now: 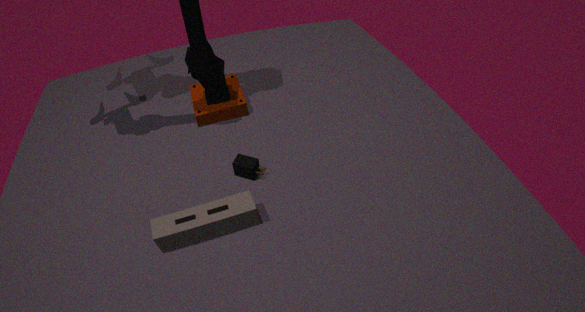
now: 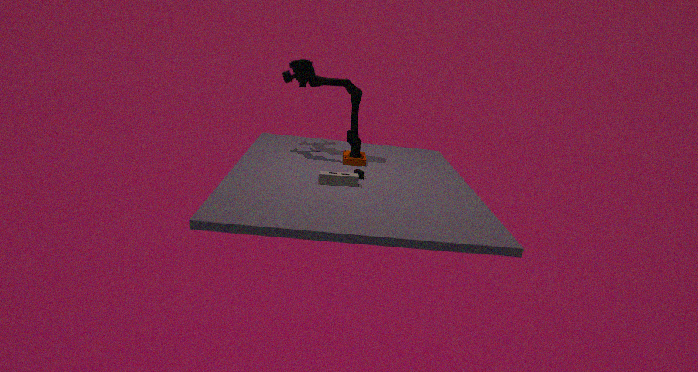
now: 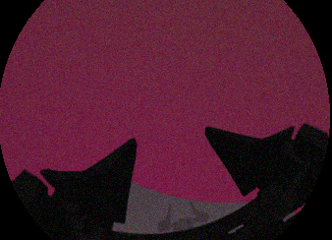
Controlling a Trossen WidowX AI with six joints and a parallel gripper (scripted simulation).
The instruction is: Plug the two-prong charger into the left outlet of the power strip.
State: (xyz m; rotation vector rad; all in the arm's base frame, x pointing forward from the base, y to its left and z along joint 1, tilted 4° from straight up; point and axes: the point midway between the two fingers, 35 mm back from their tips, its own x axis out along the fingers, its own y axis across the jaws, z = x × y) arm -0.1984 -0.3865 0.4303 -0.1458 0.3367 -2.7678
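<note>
Now: the two-prong charger 46 cm below my gripper tip, 46 cm ahead of it and 45 cm to the left of it.
</note>
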